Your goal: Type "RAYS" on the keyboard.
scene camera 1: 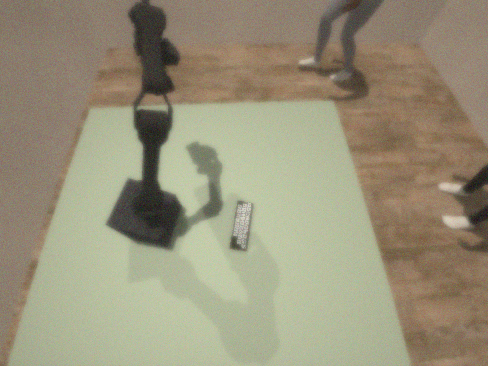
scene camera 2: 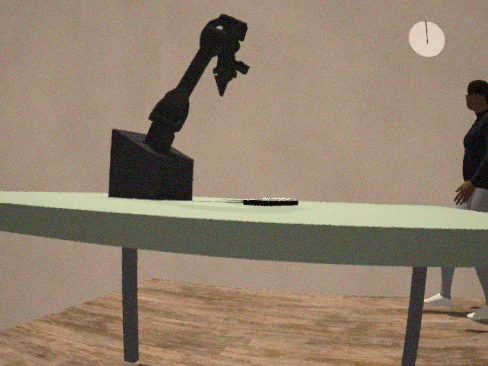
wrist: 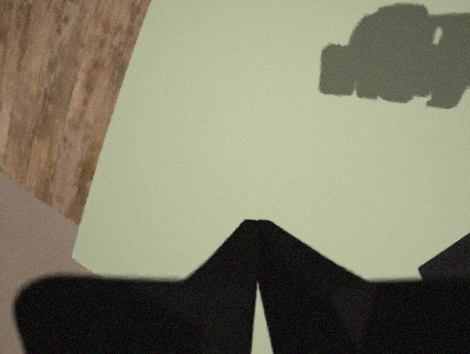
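Seen in the pictures: gripper, fingertip midpoint: [scene camera 2: 221,96] [wrist: 255,232]; arm's base, origin of the base link: [scene camera 1: 146,211] [scene camera 2: 155,146].
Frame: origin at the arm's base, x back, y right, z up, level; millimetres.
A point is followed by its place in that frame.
Note:
A small black keyboard with pale keys [scene camera 1: 242,226] {x -317, y 92, z -125 mm} [scene camera 2: 270,202] {x -310, y 183, z -134 mm} lies flat on the green table [scene camera 1: 310,300] {x -484, y 403, z -142 mm} [scene camera 2: 350,245] {x -390, y 741, z -162 mm} [wrist: 210,150] {x -21, y -480, z -142 mm}, to the right of the arm's base in both scene views. It does not show in the wrist view. My gripper [scene camera 2: 222,94] {x -132, y -359, z 213 mm} [wrist: 255,232] {x -132, y -359, z 213 mm} is shut and empty, its two black fingertips touching. It points down and hangs high above the table, well above the keyboard's level and to its left in scene camera 2. In scene camera 1 the fingertips cannot be made out.
The arm's dark wedge-shaped base [scene camera 1: 145,215] {x -11, y 34, z 48 mm} [scene camera 2: 150,167] {x -14, y 96, z -62 mm} stands on the table beside the keyboard. The arm's shadow falls across the table. Legs of two people show around the table in scene camera 1. A round clock [scene camera 2: 426,39] hangs on the wall.

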